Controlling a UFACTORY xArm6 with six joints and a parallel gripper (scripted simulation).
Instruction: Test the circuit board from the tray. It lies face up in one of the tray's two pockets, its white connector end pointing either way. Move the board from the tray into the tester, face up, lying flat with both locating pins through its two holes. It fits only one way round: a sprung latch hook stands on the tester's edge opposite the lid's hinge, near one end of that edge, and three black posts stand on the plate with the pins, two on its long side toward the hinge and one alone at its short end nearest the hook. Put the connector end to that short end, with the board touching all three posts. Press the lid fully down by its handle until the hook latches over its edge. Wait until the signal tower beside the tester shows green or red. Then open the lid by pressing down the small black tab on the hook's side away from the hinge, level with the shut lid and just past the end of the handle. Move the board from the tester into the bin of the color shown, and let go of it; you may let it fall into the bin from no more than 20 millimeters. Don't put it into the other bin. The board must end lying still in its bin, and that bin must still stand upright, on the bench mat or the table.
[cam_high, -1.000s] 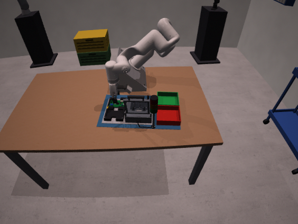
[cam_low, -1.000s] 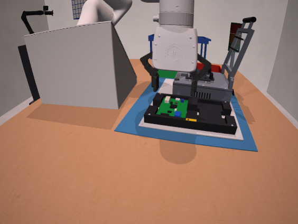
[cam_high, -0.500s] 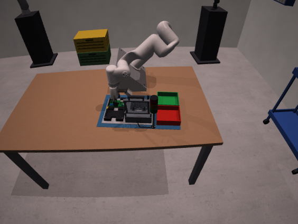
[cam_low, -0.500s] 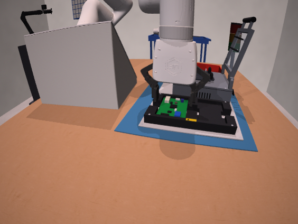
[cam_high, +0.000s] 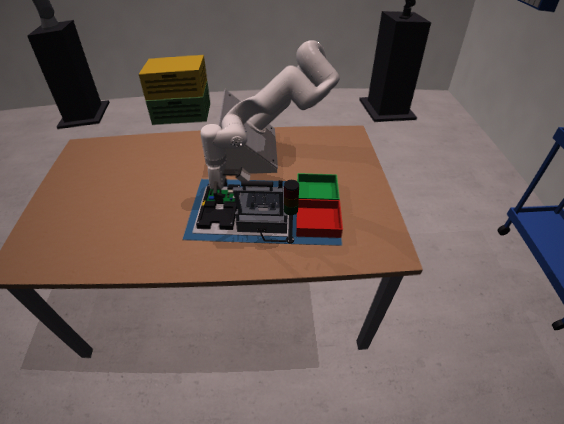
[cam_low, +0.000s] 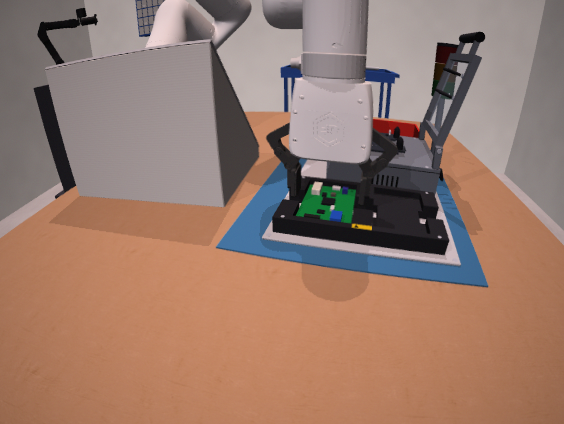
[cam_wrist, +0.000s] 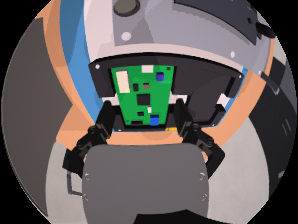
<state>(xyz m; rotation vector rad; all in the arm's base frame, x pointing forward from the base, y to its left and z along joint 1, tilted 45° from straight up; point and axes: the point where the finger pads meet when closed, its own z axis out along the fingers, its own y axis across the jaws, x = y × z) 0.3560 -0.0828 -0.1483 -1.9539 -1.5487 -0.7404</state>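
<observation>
Now: hand 20 mm above the green circuit board. The rest, counted from my hand: latch hook 220 mm to the left, 50 mm above, 40 mm ahead; tester lid 210 mm ahead, 140 mm above, 130 mm to the left; plate 160 mm to the left, 100 mm ahead, 30 mm above.
</observation>
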